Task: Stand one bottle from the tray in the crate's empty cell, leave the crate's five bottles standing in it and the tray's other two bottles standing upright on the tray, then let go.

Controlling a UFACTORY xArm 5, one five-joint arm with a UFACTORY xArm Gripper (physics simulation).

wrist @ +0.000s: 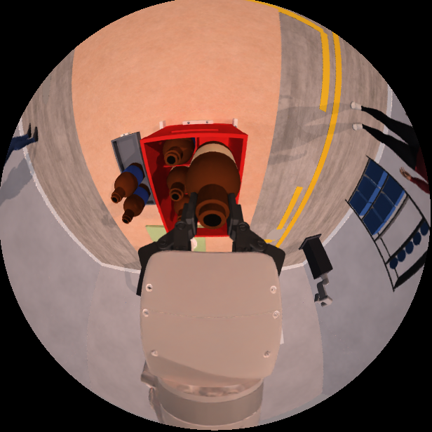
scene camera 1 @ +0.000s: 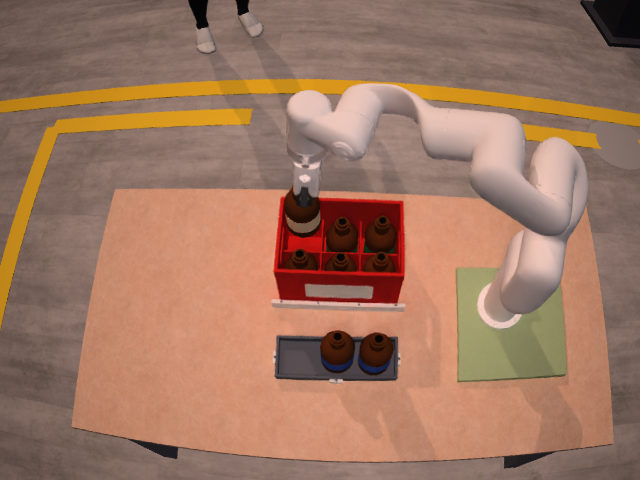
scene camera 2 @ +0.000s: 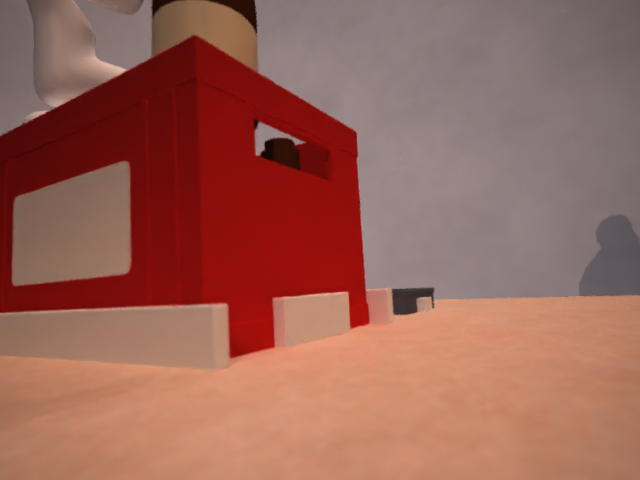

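Seen in the pictures: gripper, fingertip midpoint: [scene camera 1: 305, 195]; arm's base at its link origin: [scene camera 1: 500, 306].
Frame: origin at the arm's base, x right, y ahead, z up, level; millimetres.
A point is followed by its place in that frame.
Observation:
My gripper [scene camera 1: 303, 197] {z 255, x 207, y 445 mm} [wrist: 212, 201] is shut on the neck of a brown bottle with a cream label [scene camera 1: 302, 219] {z 218, x 174, y 455 mm} [scene camera 2: 204, 31] {z 183, x 240, y 474 mm} [wrist: 212, 170]. The bottle is upright over the back-left cell of the red crate [scene camera 1: 290, 289] {z 66, x 89, y 498 mm} [scene camera 2: 279, 232] {z 52, x 211, y 506 mm}. In scene camera 2 the near rim hides its lower part, so its base looks to be below rim height; the base itself is hidden. Five brown bottles, such as one back-middle [scene camera 1: 341, 237] {z 105, x 183, y 372 mm} and one back-right [scene camera 1: 381, 237] {z 104, x 172, y 283 mm}, stand in the other cells. Two blue-labelled bottles [scene camera 1: 337, 353] {z 99, x -85, y 416 mm} [scene camera 1: 375, 353] {z 101, x -98, y 338 mm} stand upright on the dark tray [scene camera 1: 299, 359] {z -15, x -53, y 498 mm} [wrist: 129, 150].
A white strip [scene camera 1: 338, 305] {z 9, x 61, y 395 mm} lies along the crate's front, and more white blocks [scene camera 2: 312, 319] {z -6, x 198, y 521 mm} sit against its foot. Dividers separate the held bottle from neighbouring bottles. The arm's base stands on a green mat [scene camera 1: 480, 356] {z -4, x -118, y 77 mm} at the right. A person's legs [scene camera 1: 201, 20] show behind the table.

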